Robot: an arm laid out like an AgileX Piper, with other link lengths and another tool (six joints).
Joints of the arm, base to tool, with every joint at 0 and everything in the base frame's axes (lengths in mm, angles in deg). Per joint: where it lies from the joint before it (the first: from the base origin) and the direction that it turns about. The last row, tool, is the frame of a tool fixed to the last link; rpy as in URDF.
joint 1: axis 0 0 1 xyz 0.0 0.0 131.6
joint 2: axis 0 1 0 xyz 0.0 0.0 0.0
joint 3: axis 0 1 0 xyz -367.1 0.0 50.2
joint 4: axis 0.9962 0 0.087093 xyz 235.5 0.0 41.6
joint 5: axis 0 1 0 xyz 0.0 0.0 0.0
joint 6: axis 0.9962 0 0.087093 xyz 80.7 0.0 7.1
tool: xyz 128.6 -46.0 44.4 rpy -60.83 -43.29 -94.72
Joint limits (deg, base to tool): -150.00..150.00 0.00..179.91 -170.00..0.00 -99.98..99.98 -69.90..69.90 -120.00..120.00
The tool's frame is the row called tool.
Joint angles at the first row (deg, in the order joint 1, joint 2, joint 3, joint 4, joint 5, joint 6):
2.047 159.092 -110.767 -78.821 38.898 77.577
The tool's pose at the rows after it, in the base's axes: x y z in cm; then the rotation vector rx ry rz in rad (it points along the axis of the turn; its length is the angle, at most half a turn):
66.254 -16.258 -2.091 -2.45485 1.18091 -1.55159
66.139 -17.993 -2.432 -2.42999 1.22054 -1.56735
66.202 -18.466 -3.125 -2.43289 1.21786 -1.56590
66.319 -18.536 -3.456 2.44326 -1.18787 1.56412
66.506 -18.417 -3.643 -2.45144 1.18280 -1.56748
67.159 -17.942 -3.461 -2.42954 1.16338 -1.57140
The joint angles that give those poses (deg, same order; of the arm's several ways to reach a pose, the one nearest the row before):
0.525 159.335 -111.643 -79.059 38.898 78.656
-1.015 160.195 -112.940 -79.194 38.629 79.188
-1.516 161.149 -113.640 -79.731 38.198 79.304
-1.587 161.759 -113.841 -80.970 38.248 79.304
-1.587 162.003 -114.099 -81.161 37.763 79.324
-1.366 162.195 -115.132 -81.160 36.839 79.322

